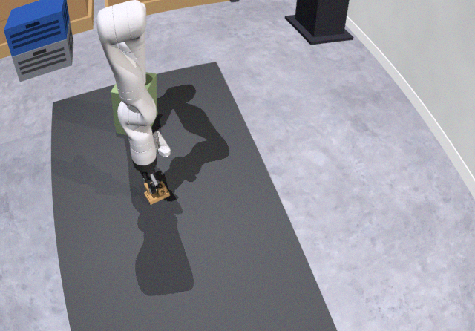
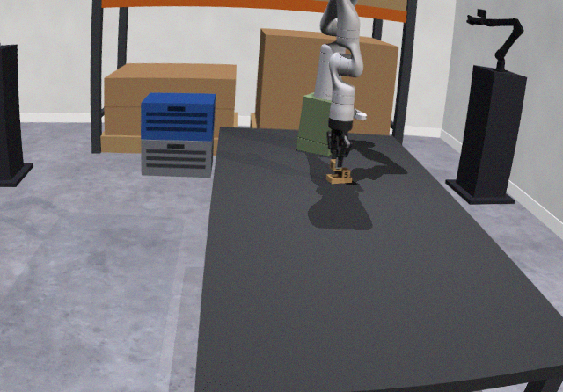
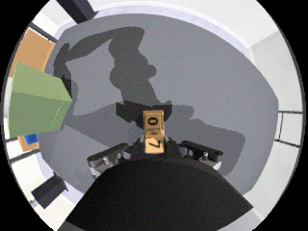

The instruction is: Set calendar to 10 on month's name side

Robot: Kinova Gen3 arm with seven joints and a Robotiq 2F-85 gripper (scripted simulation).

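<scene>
The wooden calendar tray is 6 cm below my hand and 2 cm to the left of it.
</scene>
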